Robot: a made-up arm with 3 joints. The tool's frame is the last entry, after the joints.
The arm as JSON. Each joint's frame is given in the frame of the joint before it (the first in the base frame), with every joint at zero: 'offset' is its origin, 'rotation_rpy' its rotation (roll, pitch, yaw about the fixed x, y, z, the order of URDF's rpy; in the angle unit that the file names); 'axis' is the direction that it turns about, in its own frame. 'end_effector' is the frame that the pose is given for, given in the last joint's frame.
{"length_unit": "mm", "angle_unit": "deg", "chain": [
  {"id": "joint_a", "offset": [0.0, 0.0, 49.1], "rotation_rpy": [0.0, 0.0, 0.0], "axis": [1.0, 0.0, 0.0]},
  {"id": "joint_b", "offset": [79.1, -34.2, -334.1], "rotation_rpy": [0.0, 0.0, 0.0], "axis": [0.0, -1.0, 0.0]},
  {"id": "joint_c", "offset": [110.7, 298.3, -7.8], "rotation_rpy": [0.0, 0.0, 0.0], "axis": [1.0, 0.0, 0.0]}
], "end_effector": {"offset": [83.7, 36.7, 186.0], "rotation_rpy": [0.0, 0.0, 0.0]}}
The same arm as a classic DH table. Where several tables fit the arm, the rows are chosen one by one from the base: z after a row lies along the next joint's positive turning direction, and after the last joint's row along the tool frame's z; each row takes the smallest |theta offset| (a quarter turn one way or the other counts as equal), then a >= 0, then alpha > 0; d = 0 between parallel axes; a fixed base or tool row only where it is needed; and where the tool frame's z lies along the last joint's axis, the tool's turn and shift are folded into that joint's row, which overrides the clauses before.
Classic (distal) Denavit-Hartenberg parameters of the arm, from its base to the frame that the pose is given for. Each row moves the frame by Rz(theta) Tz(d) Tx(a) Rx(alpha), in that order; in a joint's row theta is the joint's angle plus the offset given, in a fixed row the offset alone. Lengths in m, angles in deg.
base (fixed): theta0 90  d 0.0491  a 0  alpha 90
joint_a: theta0 -90  d 0.0791  a 0.3341  alpha 90
joint_b: theta0 0  d -0.2641  a 0.0078  alpha -90
joint_c: theta0 90  d 0.1944  a 0.0367  alpha -90
tool (fixed): theta0 -90  d 0.186  a 0  alpha 0

